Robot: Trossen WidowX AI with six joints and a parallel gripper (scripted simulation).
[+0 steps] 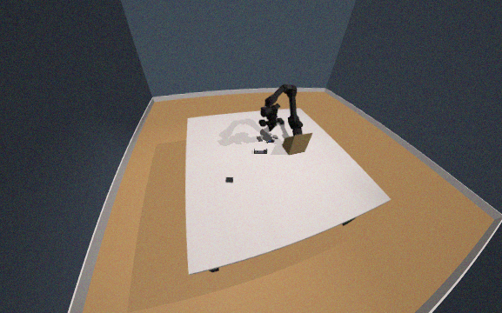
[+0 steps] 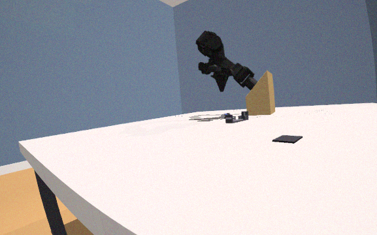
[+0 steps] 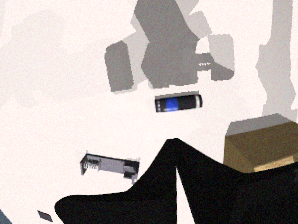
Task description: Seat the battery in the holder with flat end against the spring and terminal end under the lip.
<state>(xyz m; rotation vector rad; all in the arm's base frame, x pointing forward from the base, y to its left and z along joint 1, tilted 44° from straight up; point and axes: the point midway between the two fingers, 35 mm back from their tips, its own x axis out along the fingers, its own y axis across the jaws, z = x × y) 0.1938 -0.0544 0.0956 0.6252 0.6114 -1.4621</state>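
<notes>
Now: the battery 100 mm below my gripper tip and 20 mm behind it. Also, from my gripper tip: flat black square (380 mm ahead, 290 mm to the left, 110 mm below).
</notes>
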